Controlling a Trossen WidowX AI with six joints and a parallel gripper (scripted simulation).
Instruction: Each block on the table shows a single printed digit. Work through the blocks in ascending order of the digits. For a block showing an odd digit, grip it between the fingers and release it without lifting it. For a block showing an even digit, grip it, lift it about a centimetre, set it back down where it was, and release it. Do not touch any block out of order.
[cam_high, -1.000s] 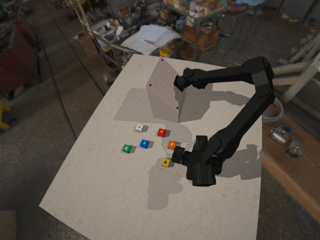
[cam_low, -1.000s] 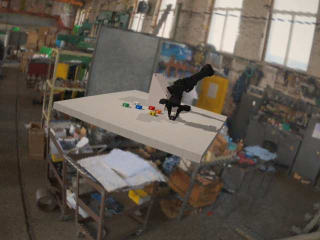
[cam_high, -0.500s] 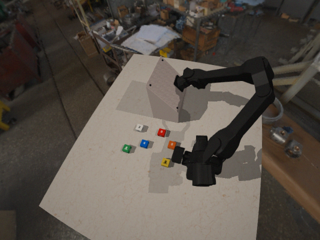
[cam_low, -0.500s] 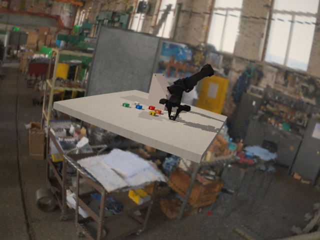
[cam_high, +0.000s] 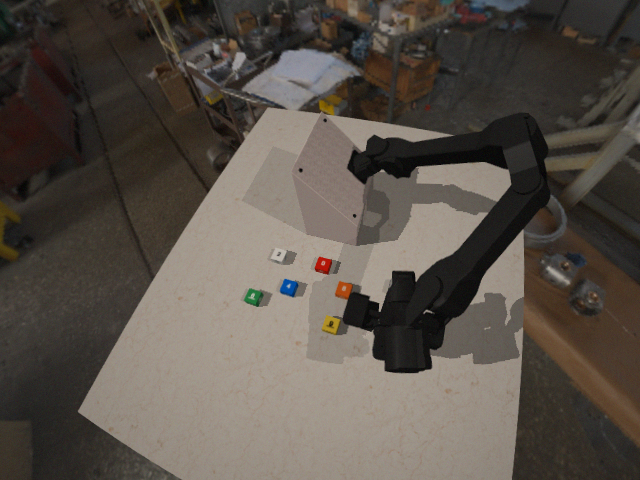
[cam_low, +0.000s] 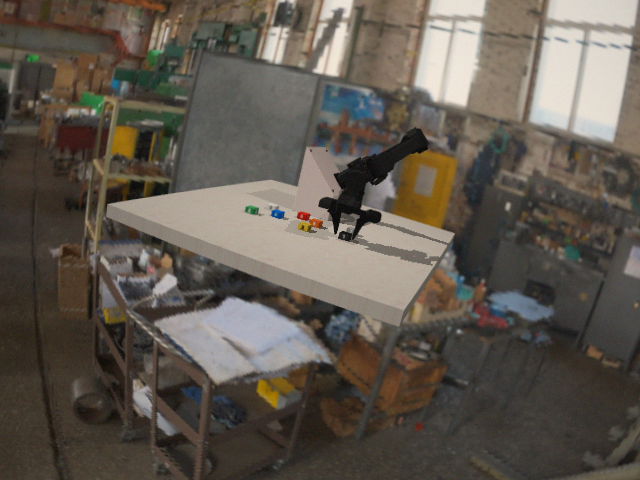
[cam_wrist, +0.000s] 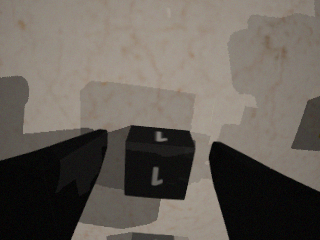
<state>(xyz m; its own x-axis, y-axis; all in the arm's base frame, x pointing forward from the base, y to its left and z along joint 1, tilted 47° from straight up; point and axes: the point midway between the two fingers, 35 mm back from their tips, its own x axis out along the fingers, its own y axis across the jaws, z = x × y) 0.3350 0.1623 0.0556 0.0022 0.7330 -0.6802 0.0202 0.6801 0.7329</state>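
My gripper tip is 10 mm past the black block. Round my gripper tip: grey block (100 mm behind); orange block (120 mm to the right, 60 mm behind); yellow block (120 mm to the right, 20 mm ahead).
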